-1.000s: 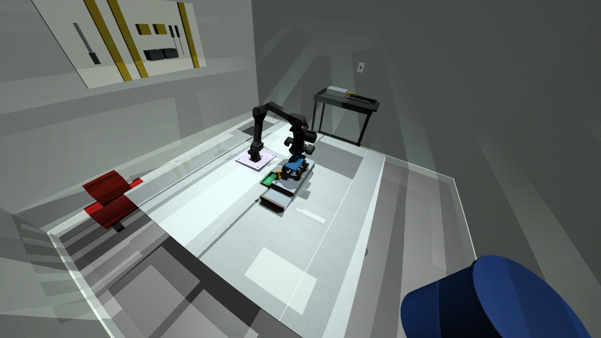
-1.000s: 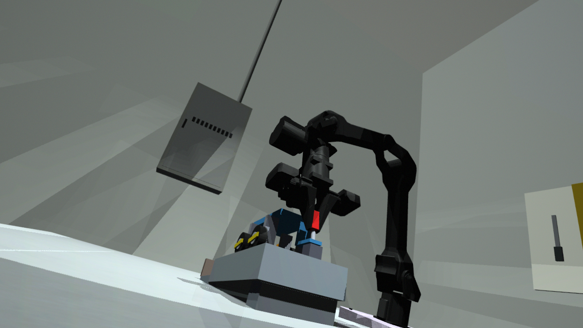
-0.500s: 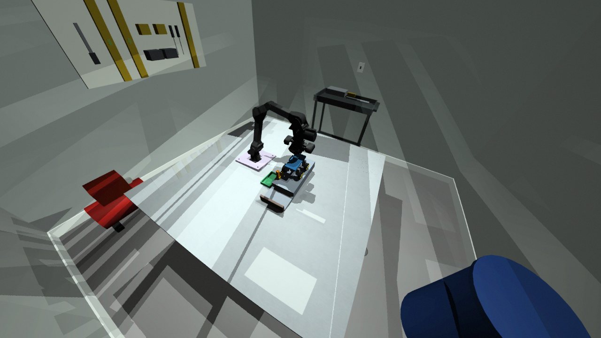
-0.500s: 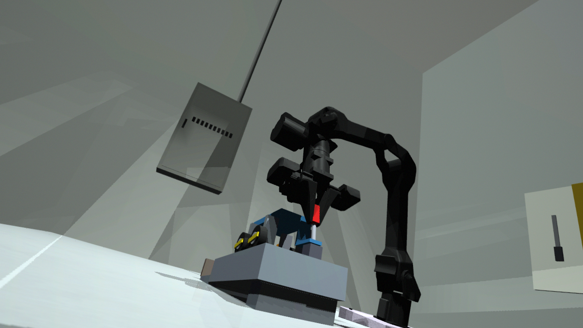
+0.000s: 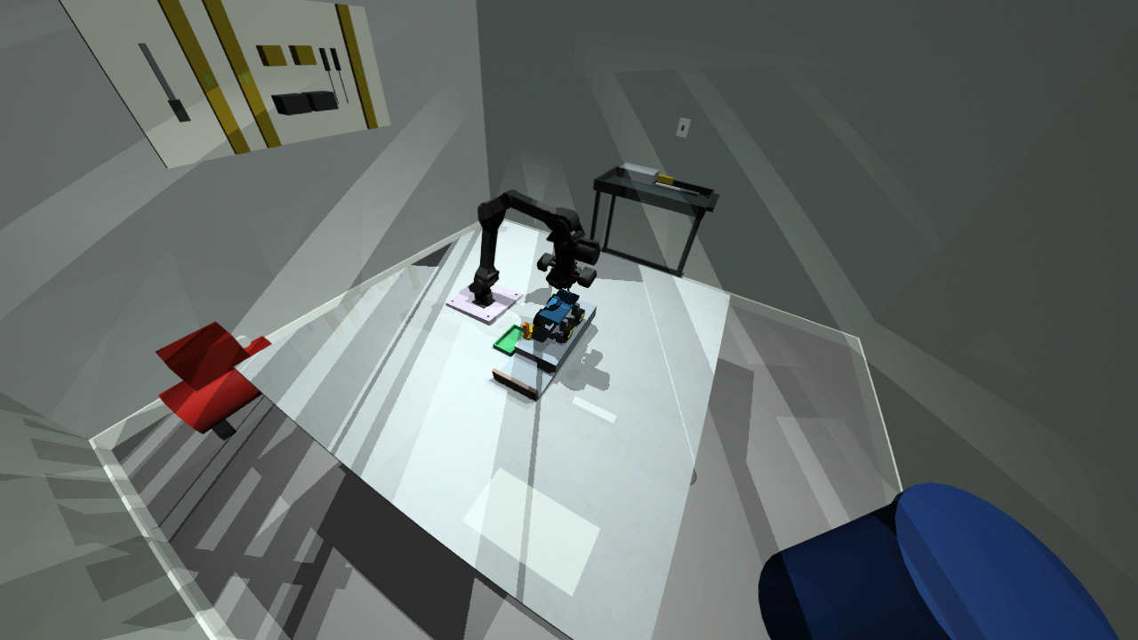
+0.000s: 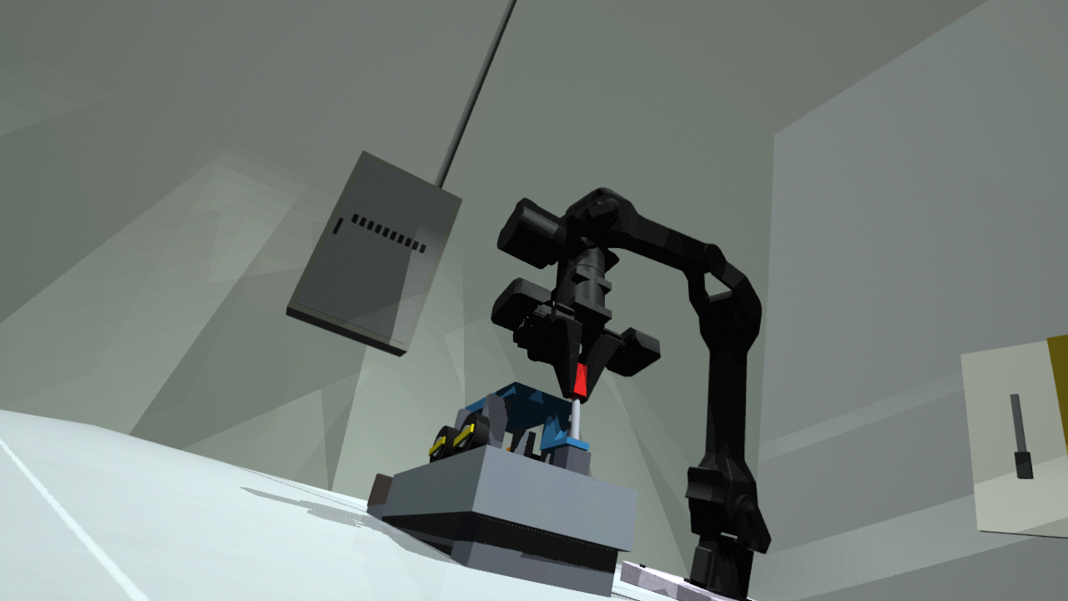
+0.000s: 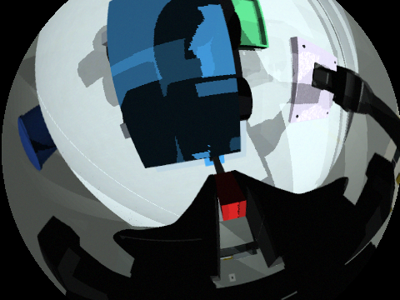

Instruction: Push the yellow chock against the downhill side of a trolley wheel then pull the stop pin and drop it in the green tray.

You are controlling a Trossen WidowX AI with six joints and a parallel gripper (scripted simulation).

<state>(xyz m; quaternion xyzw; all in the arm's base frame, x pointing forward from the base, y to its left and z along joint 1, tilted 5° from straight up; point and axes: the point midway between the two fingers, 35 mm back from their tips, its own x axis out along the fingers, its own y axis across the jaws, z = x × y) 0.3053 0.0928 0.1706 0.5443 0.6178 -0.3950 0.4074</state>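
The green tray is 190 mm to the right of my gripper tip, 170 mm below it and 80 mm behind it. Round my gripper tip: stop pin: right at my gripper tip; grey ramp: 110 mm below, 90 mm to the right, 30 mm ahead; blue trolley: 80 mm to the right, 50 mm below, 30 mm ahead.
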